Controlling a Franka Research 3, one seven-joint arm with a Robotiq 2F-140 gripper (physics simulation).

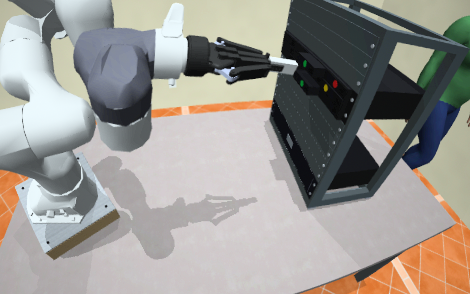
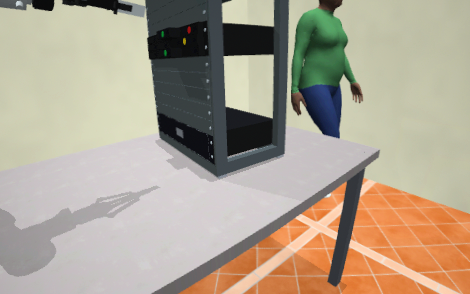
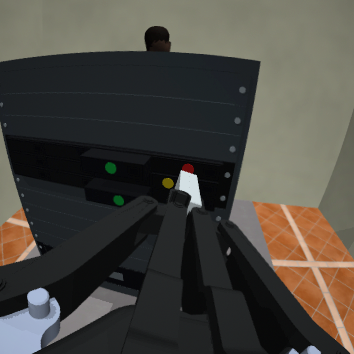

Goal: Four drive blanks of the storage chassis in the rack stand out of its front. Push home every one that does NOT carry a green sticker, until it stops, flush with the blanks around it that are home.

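Note:
The storage chassis point(image 1: 345, 106) point(image 3: 40, 161) is a black band across the rack point(image 1: 354, 120) point(image 2: 217, 100). Two blanks with green stickers, an upper one point(image 1: 305, 64) point(image 2: 162, 34) point(image 3: 111, 168) and a lower one point(image 1: 302, 83) point(image 2: 165, 53) point(image 3: 118, 200), stand out of its front. The blank with a red sticker point(image 1: 335, 84) point(image 2: 189, 30) point(image 3: 188, 168) and the blank with a yellow sticker point(image 1: 325, 88) point(image 2: 184, 41) point(image 3: 168, 183) look flush with the front. My gripper point(image 1: 284, 65) point(image 2: 132, 8) point(image 3: 183, 185) is shut and empty, its pale tips apart from the chassis front.
The rack stands on a grey table point(image 1: 210, 150) point(image 2: 280, 185). A lower black unit point(image 1: 355, 162) point(image 2: 250, 132) sits at the rack's bottom. A person in a green top point(image 1: 452, 75) point(image 2: 320, 50) stands behind the rack.

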